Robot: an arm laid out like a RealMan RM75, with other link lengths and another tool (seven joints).
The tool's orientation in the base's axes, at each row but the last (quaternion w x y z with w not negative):
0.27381, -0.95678, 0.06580, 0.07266
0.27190, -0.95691, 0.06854, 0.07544
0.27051, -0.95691, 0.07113, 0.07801
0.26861, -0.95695, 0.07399, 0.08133
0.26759, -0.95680, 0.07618, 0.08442
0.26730, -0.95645, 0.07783, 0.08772
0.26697, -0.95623, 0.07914, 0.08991
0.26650, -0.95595, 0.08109, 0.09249
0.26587, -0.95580, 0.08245, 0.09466
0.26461, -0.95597, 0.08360, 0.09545
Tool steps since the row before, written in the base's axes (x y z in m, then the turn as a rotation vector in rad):
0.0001, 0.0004, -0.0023, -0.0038, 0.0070, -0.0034
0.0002, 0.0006, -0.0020, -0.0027, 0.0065, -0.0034
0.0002, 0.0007, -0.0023, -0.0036, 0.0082, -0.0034
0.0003, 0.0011, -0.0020, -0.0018, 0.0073, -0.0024
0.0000, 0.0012, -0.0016, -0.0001, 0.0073, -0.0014
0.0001, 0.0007, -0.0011, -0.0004, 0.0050, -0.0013
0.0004, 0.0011, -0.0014, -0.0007, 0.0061, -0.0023
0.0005, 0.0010, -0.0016, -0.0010, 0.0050, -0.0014
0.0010, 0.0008, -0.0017, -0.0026, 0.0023, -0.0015
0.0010, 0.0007, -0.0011, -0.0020, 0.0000, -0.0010
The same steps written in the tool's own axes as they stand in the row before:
0.0005, 0.0008, 0.0021, -0.0037, -0.0035, 0.0070
0.0005, 0.0005, 0.0020, -0.0026, -0.0033, 0.0066
0.0006, 0.0005, 0.0023, -0.0037, -0.0046, 0.0076
0.0006, 0.0000, 0.0022, -0.0020, -0.0046, 0.0061
0.0002, -0.0002, 0.0020, -0.0005, -0.0055, 0.0050
0.0003, -0.0001, 0.0013, -0.0006, -0.0035, 0.0038
0.0006, -0.0003, 0.0017, -0.0008, -0.0039, 0.0052
0.0007, -0.0002, 0.0018, -0.0012, -0.0033, 0.0039
0.0013, 0.0000, 0.0017, -0.0024, -0.0007, 0.0028
0.0011, -0.0003, 0.0012, -0.0017, 0.0009, 0.0011

